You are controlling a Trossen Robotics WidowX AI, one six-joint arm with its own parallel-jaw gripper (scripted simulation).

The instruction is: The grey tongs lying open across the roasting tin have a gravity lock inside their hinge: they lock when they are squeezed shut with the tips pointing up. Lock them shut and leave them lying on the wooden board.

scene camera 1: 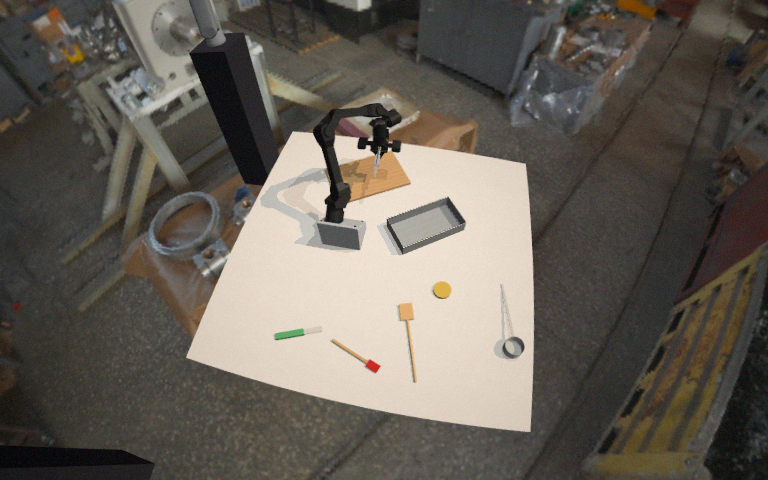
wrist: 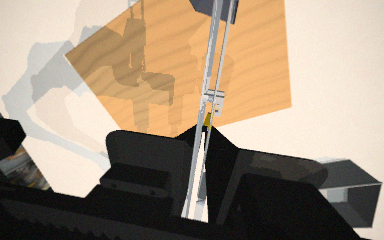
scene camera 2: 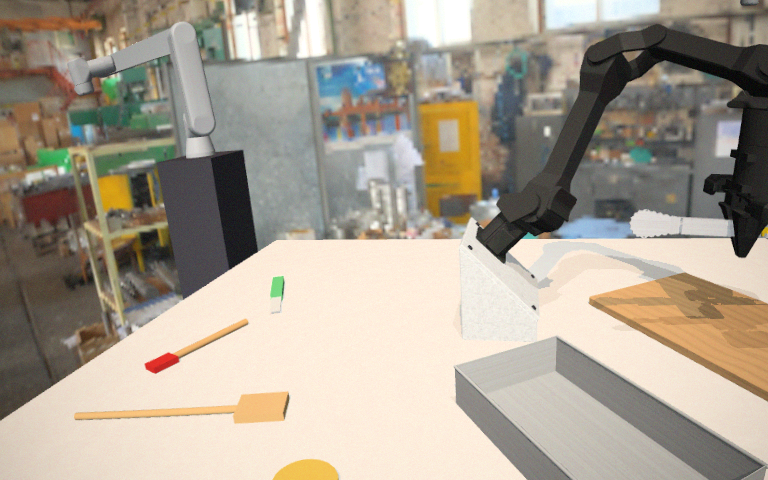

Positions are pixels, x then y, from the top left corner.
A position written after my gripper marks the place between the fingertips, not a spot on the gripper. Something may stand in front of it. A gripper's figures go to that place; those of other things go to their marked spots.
Labels:
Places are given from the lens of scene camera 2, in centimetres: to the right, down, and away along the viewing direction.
my gripper [scene camera 2: 740, 256]: 50, 2, 66
wooden spatula [scene camera 2: 261, 407]: -16, 22, 64
red-tipped spatula [scene camera 2: 164, 361]: -35, 19, 78
wooden board [scene camera 2: 713, 325]: 51, 13, 73
grey roasting tin [scene camera 2: 548, 402]: 21, 20, 62
The marked spots on the grey roasting tin and the red-tipped spatula are 58 cm apart.

